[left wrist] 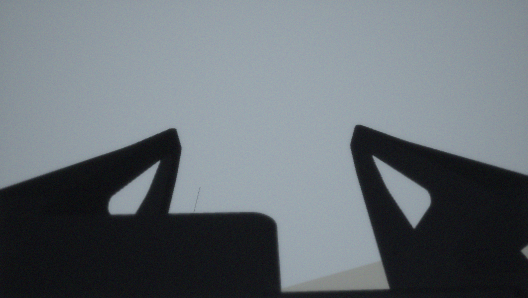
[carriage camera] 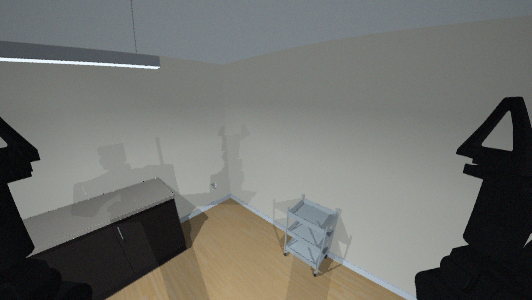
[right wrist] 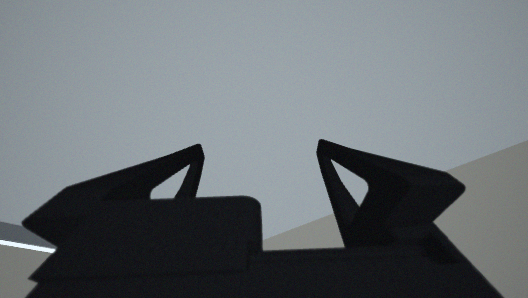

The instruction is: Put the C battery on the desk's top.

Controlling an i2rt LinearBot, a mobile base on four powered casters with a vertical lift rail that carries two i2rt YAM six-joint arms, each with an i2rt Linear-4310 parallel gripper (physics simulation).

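Frame: origin at the left arm's base, x ahead, y left, z up, level; metres.
Where they show: left gripper, fingertip midpoint: (left wrist: 265, 136); right gripper, fingertip midpoint: (right wrist: 260, 148).
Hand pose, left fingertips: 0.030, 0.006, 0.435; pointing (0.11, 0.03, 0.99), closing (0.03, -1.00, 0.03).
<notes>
After its pixels a point has its place, as x, y, z.
The C battery and the desk do not show in these views. My left gripper (left wrist: 265, 136) {0.030, 0.006, 0.435} is open, its two dark fingers wide apart in the left wrist view with the grey ceiling behind them. My right gripper (right wrist: 260, 148) {0.027, -0.666, 0.434} is open too, its fingers apart against the ceiling in the right wrist view. Part of each gripper also shows as a dark shape at the left and right edges of the carriage camera view. No object shows between the fingers of either gripper.
A dark cabinet (carriage camera: 155, 232) {1.158, 0.795, -0.922} with a grey top stands against the wall at the lower left. A grey three-tier cart (carriage camera: 286, 231) {1.283, -0.654, -1.026} stands by the wall right of the room's corner. A long lamp (carriage camera: 80, 54) {0.618, 0.473, 0.647} hangs at the upper left.
</notes>
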